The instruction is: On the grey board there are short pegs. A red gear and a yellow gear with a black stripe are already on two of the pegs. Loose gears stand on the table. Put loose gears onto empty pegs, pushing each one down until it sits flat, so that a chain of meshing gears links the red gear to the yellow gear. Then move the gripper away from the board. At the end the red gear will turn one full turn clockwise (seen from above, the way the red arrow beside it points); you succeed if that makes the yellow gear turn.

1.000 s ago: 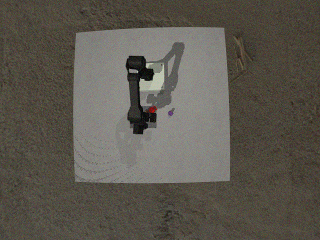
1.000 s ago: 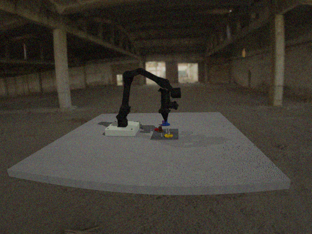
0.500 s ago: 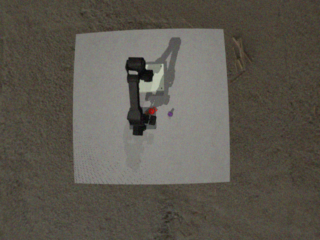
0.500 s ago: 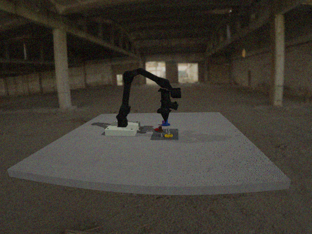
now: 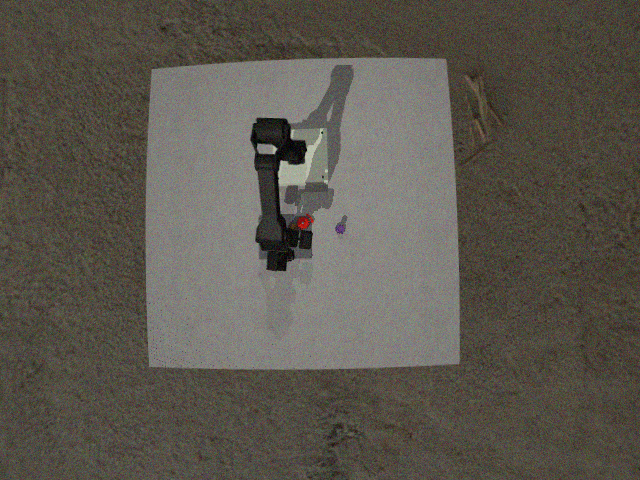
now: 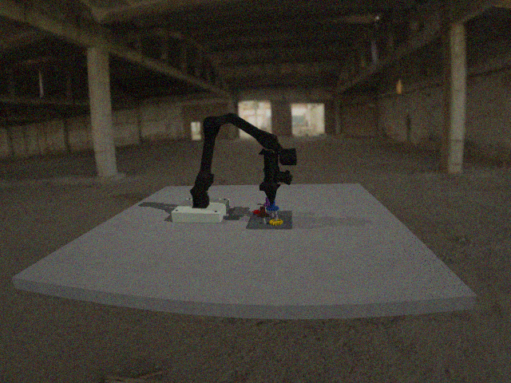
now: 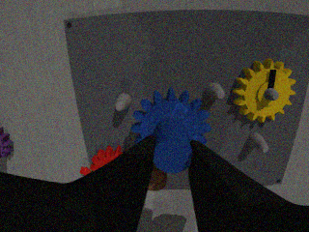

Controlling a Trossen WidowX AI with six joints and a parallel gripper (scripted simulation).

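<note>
Now: gripper tip 4 cm past the brown gear, 4 cm above it and 1 cm to the right of it. The rest, counted from my gripper tip: red gear (6 cm behind, 5 cm to the left, 5 cm below); yellow gear (8 cm to the right, 5 cm below, 2 cm ahead); blue gear (1 cm below).
</note>
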